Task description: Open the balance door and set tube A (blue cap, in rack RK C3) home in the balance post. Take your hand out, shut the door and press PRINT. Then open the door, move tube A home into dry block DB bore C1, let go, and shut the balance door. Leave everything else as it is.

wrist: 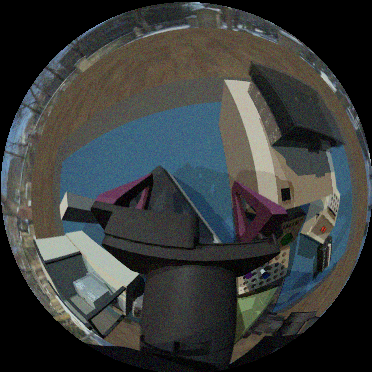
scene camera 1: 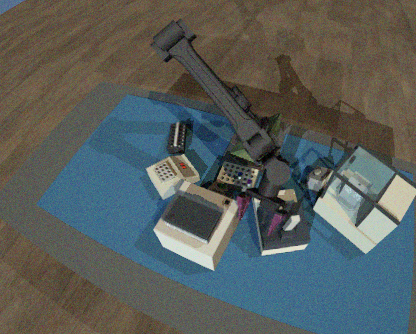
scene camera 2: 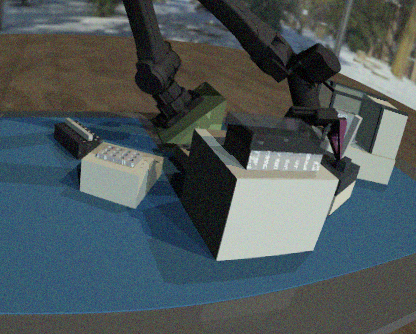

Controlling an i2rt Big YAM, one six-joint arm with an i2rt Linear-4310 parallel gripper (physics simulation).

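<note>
The balance is the white-based glass enclosure at the right in scene view 1; I cannot tell how its door stands. The rack with a grid of holes holds several small tubes; a blue cap shows in it, beside a purple one. The device with a red display and a grid of bores looks like the dry block. My gripper is open and empty, pointing down between the big white box and the dark-topped device; scene view 2 partly hides it.
The big white box with a dark lid stands beside the rack. A dark-topped device with a white lever lies under my fingers. A black strip block and a green block stand farther back.
</note>
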